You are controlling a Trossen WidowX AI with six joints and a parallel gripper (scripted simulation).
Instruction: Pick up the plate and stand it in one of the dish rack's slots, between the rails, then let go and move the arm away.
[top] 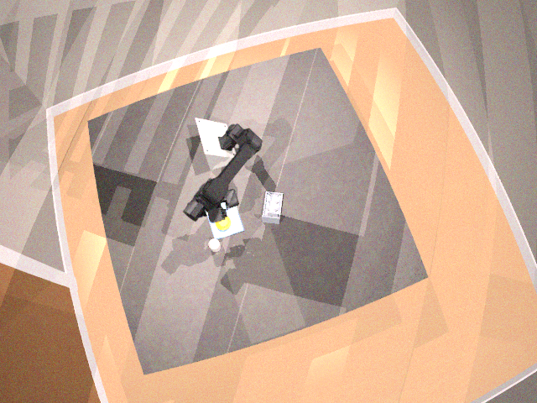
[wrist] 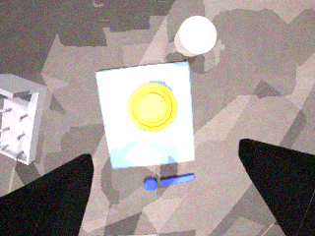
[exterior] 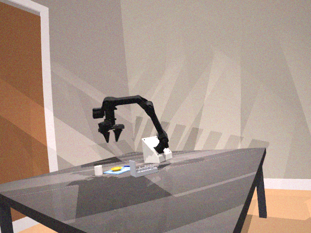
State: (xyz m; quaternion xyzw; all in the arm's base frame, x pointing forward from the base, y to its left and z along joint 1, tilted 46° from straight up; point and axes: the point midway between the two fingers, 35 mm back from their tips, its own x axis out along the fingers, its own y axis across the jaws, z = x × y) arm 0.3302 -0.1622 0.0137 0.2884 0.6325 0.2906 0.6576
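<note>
Now: the yellow plate 16 cm below my gripper tip, 1 cm to the left of it and 1 cm behind it. Also, from my gripper tip: white cup 16 cm below, 8 cm ahead, 5 cm to the right; blue spoon 18 cm below, 13 cm behind; mat 18 cm below, 2 cm to the left, 2 cm behind.
</note>
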